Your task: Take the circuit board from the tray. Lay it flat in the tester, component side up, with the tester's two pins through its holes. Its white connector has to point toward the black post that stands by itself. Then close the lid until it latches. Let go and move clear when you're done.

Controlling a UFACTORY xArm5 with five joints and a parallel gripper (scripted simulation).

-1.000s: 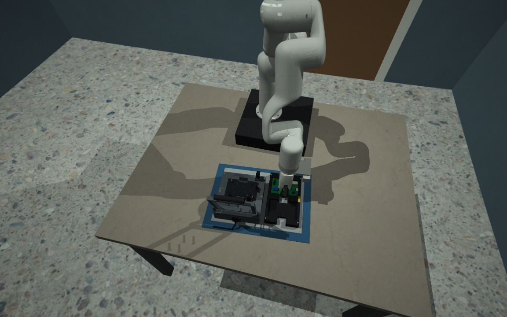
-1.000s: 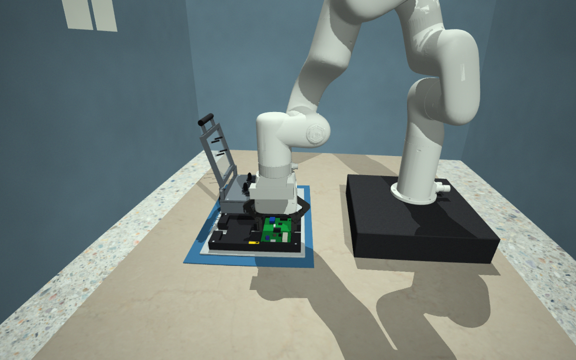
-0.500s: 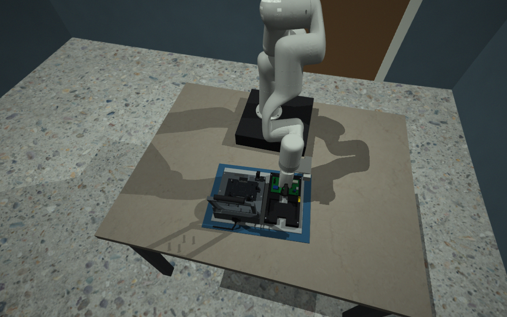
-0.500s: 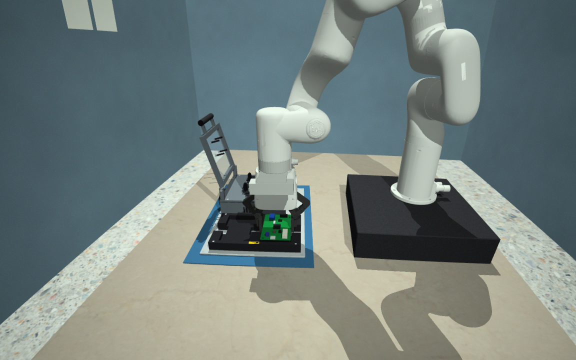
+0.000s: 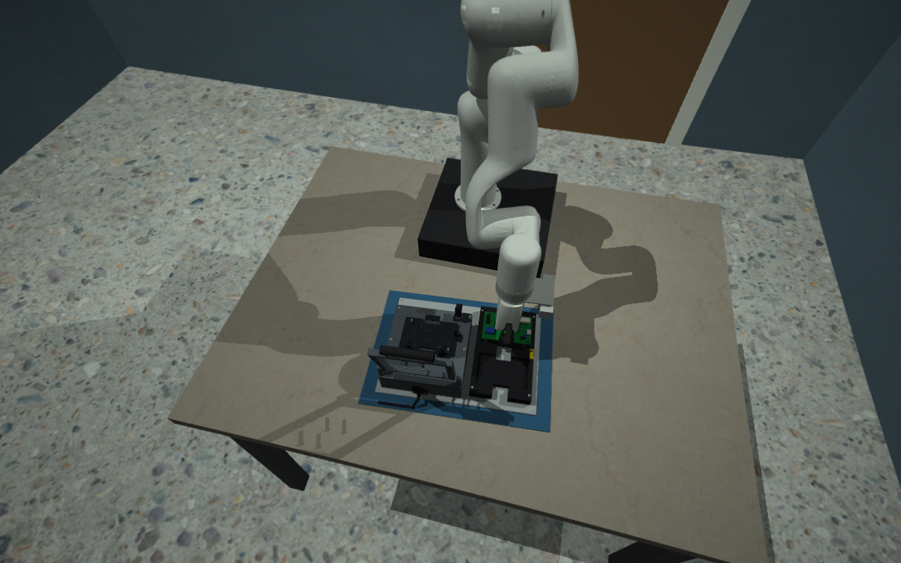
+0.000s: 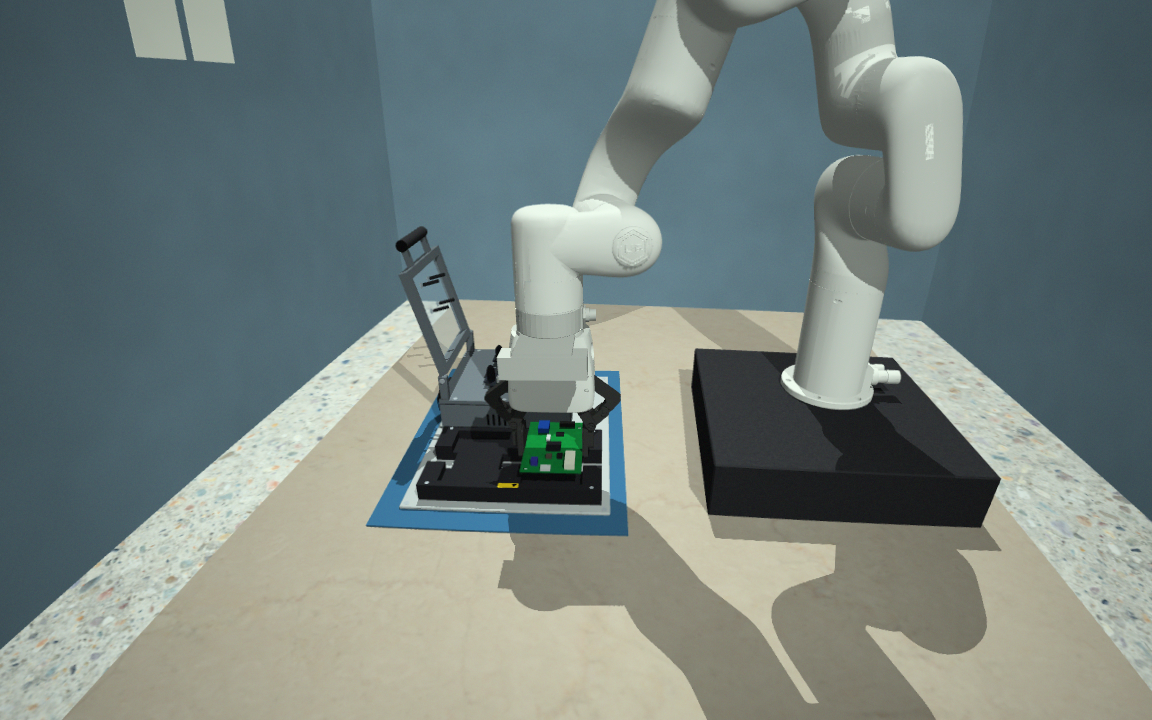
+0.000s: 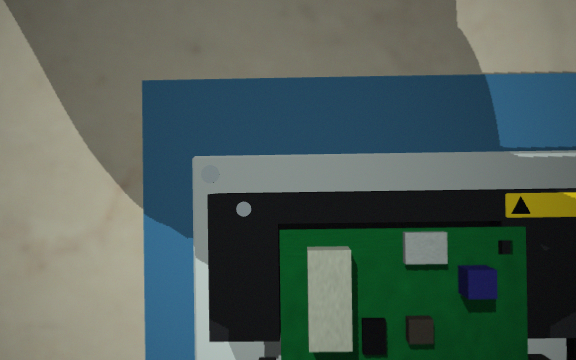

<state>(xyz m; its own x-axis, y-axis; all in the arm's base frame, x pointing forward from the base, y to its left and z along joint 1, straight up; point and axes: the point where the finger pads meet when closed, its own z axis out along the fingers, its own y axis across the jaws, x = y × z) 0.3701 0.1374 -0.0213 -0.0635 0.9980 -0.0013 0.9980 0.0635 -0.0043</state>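
The grey tester is 13 cm to the right of my hand, 10 cm ahead of it and 6 cm above it. From my hand the other things lie so: framed lid (19 cm ahead, 16 cm to the right, 13 cm above); green circuit board (right at my hand); black nest (16 cm to the right, 8 cm ahead, 2 cm above).
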